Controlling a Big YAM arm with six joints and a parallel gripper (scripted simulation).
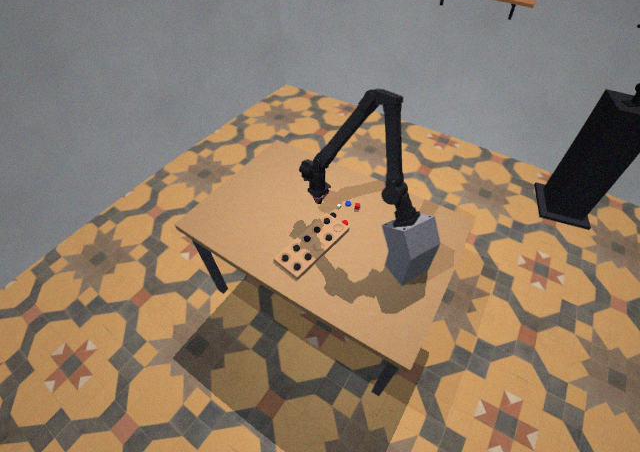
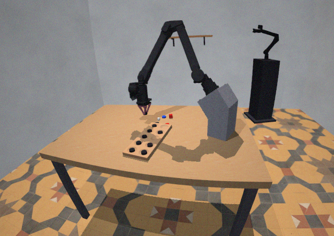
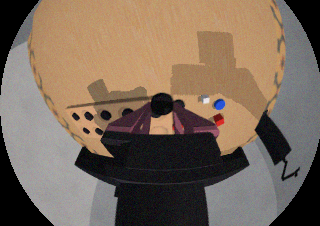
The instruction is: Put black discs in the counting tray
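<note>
My hand is 200 mm to the right of the wooden counting tray, 90 mm above it and 40 mm past it. Round my hand: red disc (150 mm behind, 100 mm below, 20 mm to the left); small white piece (90 mm below, 80 mm to the right, 80 mm behind); blue disc (120 mm to the right, 120 mm behind, 100 mm below).
</note>
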